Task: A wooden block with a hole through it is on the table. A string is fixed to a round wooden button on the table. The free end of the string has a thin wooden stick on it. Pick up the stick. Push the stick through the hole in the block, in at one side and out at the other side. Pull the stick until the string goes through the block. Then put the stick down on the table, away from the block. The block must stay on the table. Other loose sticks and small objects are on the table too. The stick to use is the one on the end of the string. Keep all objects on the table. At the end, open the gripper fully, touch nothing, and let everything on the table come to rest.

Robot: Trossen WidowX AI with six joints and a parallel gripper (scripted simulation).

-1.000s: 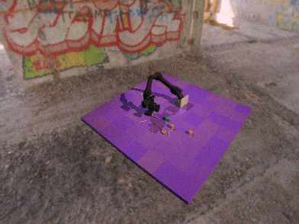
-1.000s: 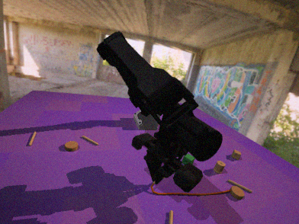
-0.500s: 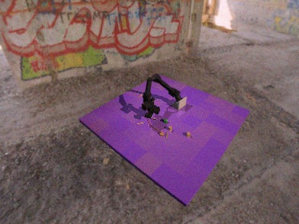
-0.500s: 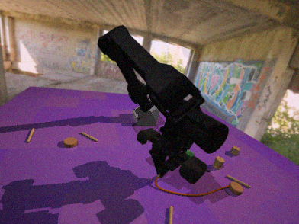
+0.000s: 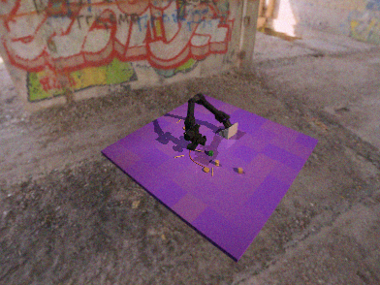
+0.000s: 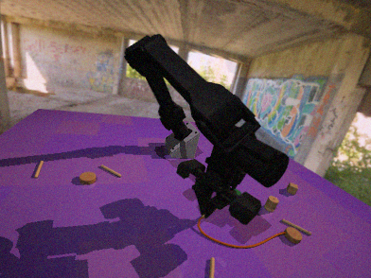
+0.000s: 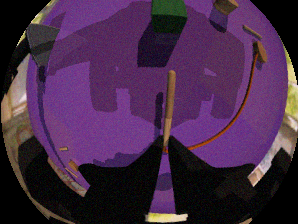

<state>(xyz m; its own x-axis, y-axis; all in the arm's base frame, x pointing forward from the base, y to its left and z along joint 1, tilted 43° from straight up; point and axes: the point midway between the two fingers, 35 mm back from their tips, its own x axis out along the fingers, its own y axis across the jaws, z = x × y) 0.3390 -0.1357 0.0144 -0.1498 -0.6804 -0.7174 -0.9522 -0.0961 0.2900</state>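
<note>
Now: the green cube 13 cm to the left of my gripper tip and 4 cm behind it. The rest, counted from my gripper tip: thin wooden stick 1 cm to the left.
</note>
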